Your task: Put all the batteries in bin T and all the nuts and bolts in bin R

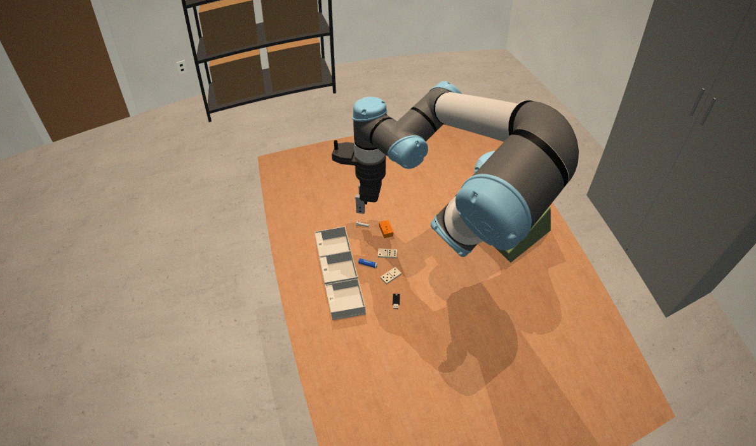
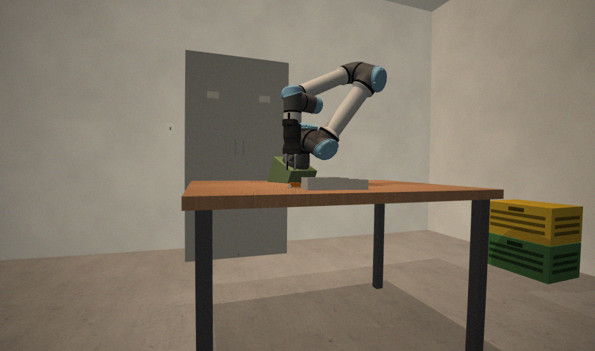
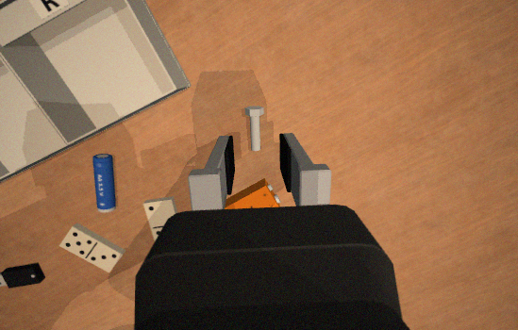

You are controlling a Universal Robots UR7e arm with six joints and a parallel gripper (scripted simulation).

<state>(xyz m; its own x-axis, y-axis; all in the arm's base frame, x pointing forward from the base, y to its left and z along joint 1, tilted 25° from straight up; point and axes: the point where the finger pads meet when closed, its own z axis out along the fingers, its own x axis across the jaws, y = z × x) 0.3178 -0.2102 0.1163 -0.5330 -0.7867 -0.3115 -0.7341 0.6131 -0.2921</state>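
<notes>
Now: hand 9 cm above the grey bolt. From my hand the other things lie so: blue cylindrical battery (4 cm ahead, 13 cm to the left, 8 cm below); then orange 9 V battery (5 cm behind, 4 cm to the left, 8 cm below); then grey bin row (13 cm ahead, 13 cm to the left, 7 cm below).
</notes>
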